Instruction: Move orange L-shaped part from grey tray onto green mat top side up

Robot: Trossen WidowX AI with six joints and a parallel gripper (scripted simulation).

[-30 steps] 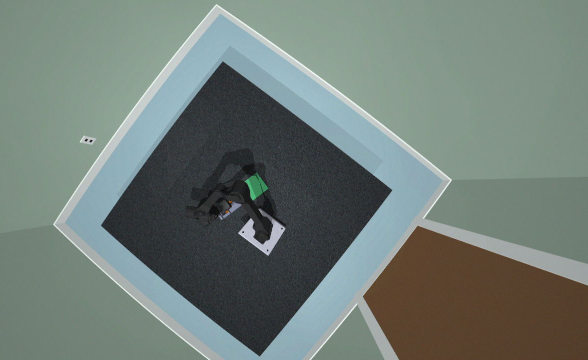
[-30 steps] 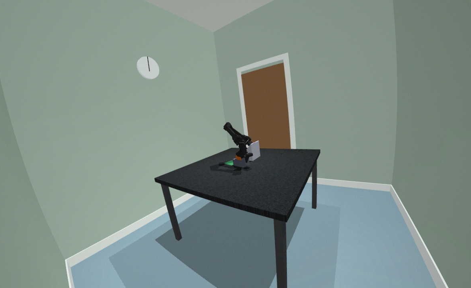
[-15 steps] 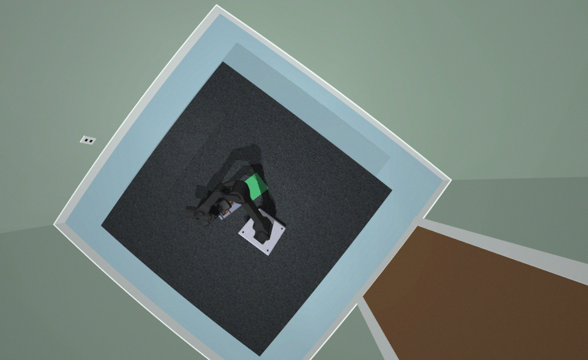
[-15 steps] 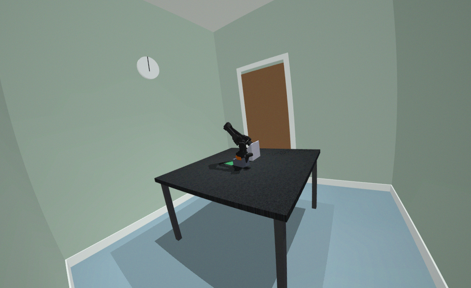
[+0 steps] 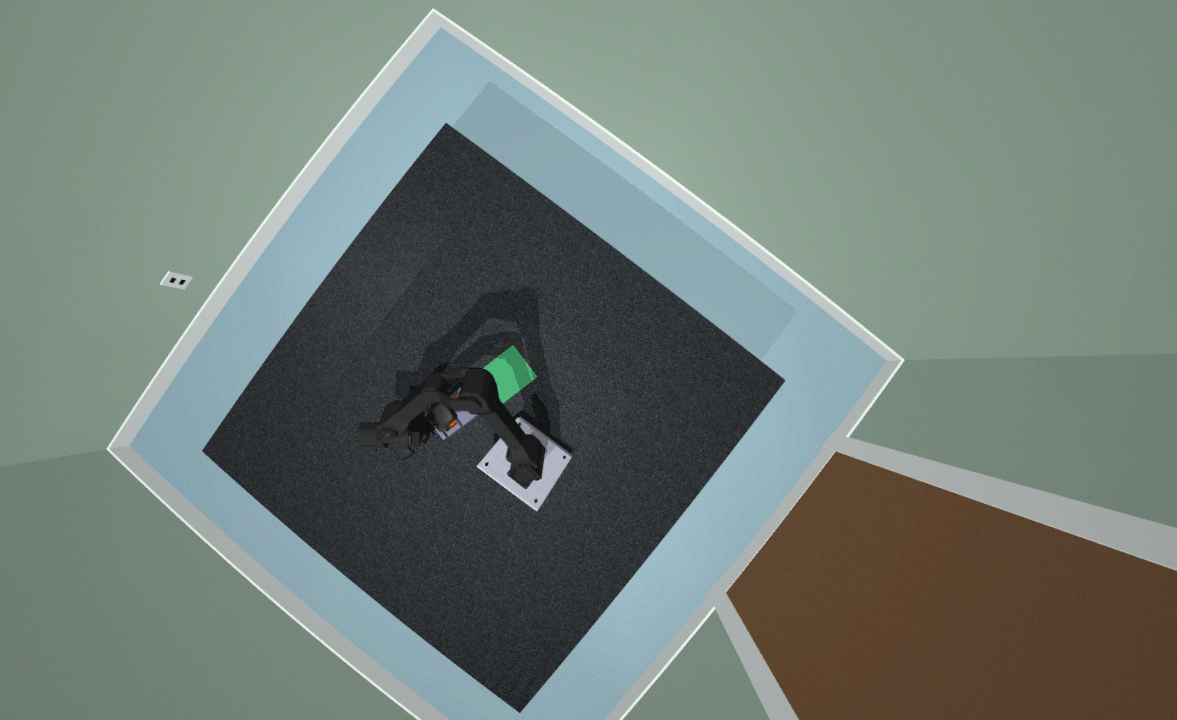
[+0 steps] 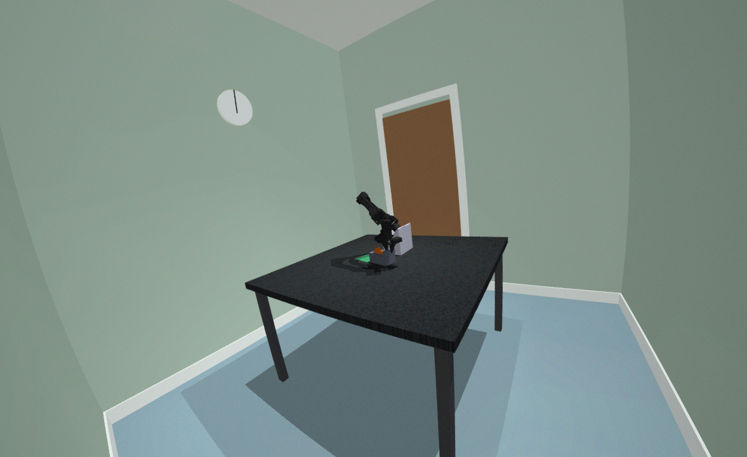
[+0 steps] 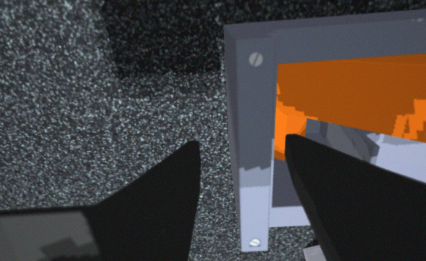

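Now: gripper tip 5 cm to the left of the orange L-shaped part, 3 cm above it and 1 cm past it. Round my gripper tip: green mat (22 cm to the right, 9 cm below, 6 cm behind).
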